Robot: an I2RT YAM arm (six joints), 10 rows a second.
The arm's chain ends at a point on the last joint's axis. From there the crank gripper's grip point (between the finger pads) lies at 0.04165 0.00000 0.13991 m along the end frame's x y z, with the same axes.
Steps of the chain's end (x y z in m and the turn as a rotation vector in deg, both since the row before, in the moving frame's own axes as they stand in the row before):
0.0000, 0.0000, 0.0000, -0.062, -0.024, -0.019
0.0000, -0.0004, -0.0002, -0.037, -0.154, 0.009
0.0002, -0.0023, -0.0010, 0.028, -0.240, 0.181
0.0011, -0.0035, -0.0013, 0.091, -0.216, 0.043
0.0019, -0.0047, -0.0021, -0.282, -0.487, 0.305
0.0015, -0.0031, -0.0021, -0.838, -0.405, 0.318
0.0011, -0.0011, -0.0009, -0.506, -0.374, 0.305
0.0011, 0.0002, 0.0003, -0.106, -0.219, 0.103
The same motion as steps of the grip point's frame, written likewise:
-0.0001, 0.0001, 0.0000, -0.062, -0.024, -0.019
-0.0004, -0.0003, -0.0001, -0.037, -0.154, 0.009
-0.0004, -0.0022, -0.0008, 0.028, -0.240, 0.181
0.0006, -0.0037, -0.0011, 0.091, -0.216, 0.043
0.0007, -0.0038, -0.0018, -0.282, -0.487, 0.305
0.0005, -0.0008, -0.0018, -0.838, -0.405, 0.318
0.0002, 0.0004, -0.0006, -0.506, -0.374, 0.305
0.0006, 0.0005, 0.0005, -0.106, -0.219, 0.103

